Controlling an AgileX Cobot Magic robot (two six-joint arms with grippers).
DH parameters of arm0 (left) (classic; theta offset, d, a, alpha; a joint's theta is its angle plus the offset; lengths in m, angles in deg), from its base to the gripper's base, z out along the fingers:
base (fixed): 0 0 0 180
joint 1: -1.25 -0.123 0 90
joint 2: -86.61 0 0.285 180
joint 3: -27.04 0 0.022 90
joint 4: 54.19 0.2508 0 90
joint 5: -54.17 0 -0.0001 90
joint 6: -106.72 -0.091 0 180
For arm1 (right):
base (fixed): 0 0 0 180
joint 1: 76.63 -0.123 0 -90
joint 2: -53.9 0 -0.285 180
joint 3: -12.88 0 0.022 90
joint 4: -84.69 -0.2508 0 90
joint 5: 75.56 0 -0.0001 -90
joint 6: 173.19 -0.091 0 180
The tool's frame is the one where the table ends.
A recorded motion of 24 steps. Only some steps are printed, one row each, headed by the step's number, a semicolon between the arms.
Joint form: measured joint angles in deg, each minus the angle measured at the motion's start. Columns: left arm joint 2, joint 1, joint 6, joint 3, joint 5, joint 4; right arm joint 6, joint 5, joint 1, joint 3, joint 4, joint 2.
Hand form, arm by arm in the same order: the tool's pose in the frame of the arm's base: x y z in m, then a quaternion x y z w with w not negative. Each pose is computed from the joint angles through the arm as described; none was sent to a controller.
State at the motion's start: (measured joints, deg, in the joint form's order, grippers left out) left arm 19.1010 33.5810 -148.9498 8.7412 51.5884 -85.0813; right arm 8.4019 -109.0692 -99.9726 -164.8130 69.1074 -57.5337
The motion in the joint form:
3: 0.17 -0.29 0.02 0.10 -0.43 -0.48; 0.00 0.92 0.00 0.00 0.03 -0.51
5: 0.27 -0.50 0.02 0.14 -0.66 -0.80; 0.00 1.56 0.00 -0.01 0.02 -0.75
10: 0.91 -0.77 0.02 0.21 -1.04 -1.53; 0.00 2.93 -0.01 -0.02 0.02 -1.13
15: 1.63 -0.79 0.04 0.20 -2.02 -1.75; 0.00 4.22 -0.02 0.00 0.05 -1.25
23: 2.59 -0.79 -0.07 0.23 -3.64 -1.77; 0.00 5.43 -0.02 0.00 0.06 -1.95
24: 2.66 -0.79 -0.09 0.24 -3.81 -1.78; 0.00 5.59 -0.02 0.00 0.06 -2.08
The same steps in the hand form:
3: 0.3278 -0.2023 0.1821 0.55148 0.71103 0.05885 0.43226; 0.3571 0.1685 0.2298 -0.11862 0.94631 0.15388 0.25834
5: 0.3291 -0.2011 0.1819 0.54750 0.71347 0.05961 0.43318; 0.3584 0.1688 0.2287 -0.11759 0.94549 0.15392 0.26178
10: 0.3312 -0.1999 0.1783 0.54123 0.71950 0.05957 0.43109; 0.3609 0.1694 0.2273 -0.11562 0.94334 0.15416 0.27015
15: 0.3329 -0.1998 0.1744 0.53791 0.72149 0.06314 0.43142; 0.3627 0.1697 0.2275 -0.11402 0.94066 0.15467 0.27970
23: 0.3355 -0.1998 0.1698 0.53508 0.72135 0.07085 0.43396; 0.3654 0.1704 0.2236 -0.11219 0.93968 0.15389 0.28413
24: 0.3358 -0.1998 0.1695 0.53469 0.72122 0.07170 0.43451; 0.3659 0.1705 0.2229 -0.11193 0.93966 0.15370 0.28442

